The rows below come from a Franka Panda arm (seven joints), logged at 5 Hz.
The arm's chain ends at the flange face. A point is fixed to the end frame.
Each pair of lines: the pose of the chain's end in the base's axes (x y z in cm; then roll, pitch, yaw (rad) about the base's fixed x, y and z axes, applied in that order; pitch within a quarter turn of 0, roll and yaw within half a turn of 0), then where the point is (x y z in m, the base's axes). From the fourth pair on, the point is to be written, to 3 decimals.
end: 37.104 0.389 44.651 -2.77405 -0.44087 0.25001
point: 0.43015 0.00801 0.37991
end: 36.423 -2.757 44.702 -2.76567 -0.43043 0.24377
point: 0.42255 -0.02328 0.37974
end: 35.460 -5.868 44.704 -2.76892 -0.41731 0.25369
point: 0.41207 -0.05431 0.37904
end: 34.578 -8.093 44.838 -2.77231 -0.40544 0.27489
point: 0.402 -0.076 0.380
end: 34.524 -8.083 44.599 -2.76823 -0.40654 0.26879
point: 0.402 -0.076 0.377
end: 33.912 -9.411 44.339 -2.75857 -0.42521 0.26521
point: 0.397 -0.088 0.376
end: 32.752 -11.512 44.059 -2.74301 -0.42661 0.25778
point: 0.385 -0.108 0.373
